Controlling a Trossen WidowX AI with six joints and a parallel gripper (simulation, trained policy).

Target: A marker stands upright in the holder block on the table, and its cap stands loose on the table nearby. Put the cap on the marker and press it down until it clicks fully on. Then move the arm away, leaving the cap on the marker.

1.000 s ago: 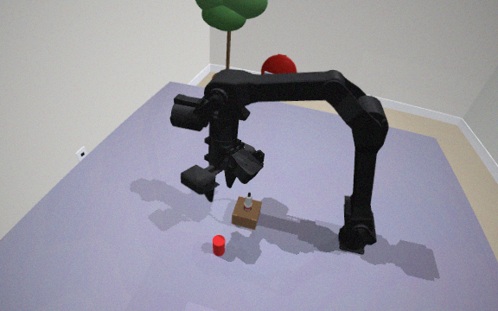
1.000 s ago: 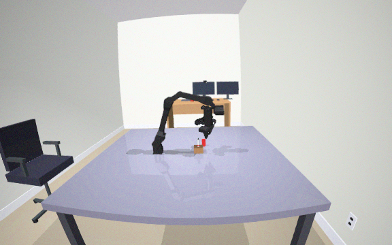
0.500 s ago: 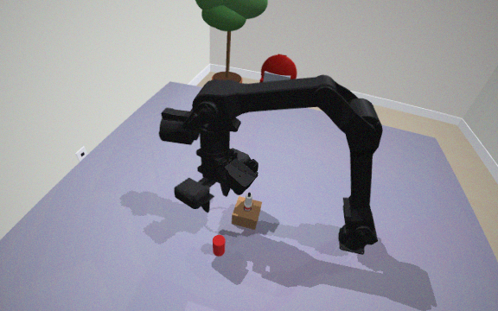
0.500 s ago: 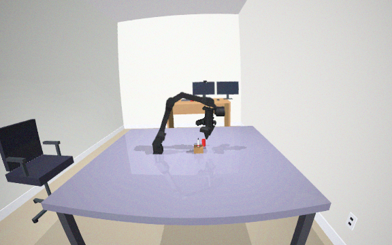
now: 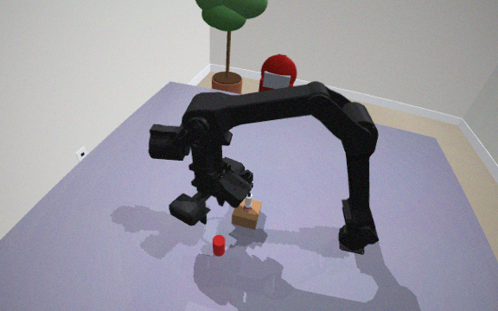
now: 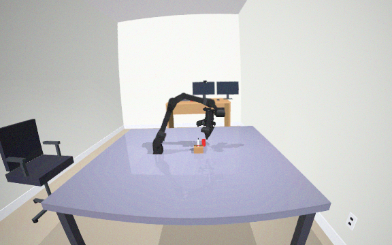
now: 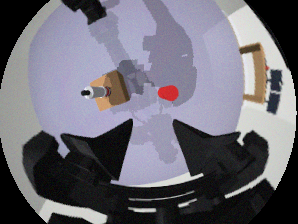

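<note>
My gripper tip is 50 mm to the right of the red cap, 50 mm above it and 30 mm past it. The rest, counted from my gripper tip: tan holder block (70 mm to the right, 70 mm behind, 60 mm below); then white marker (70 mm to the right, 70 mm behind).
</note>
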